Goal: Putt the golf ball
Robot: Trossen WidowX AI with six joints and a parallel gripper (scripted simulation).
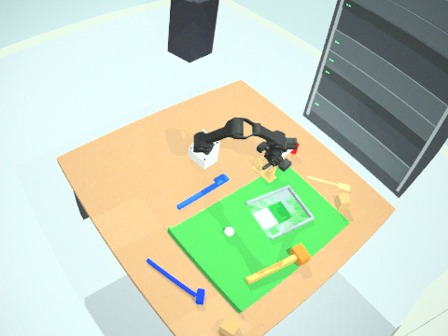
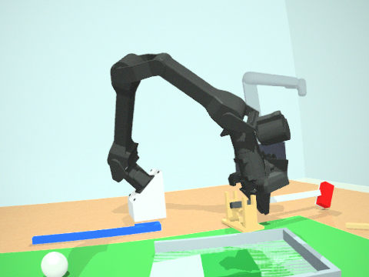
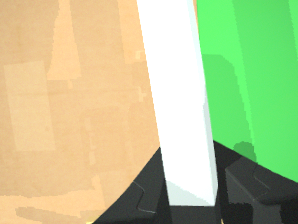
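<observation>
My gripper tip is 6 cm to the left of the wooden stand, 2 cm below it and 1 cm past it. From my gripper tip the other things lie so: red putter (7 cm to the left, 2 cm above); white golf ball (46 cm to the right, 10 cm ahead, 1 cm above); green mat (32 cm to the right, 20 cm ahead, 2 cm below).
</observation>
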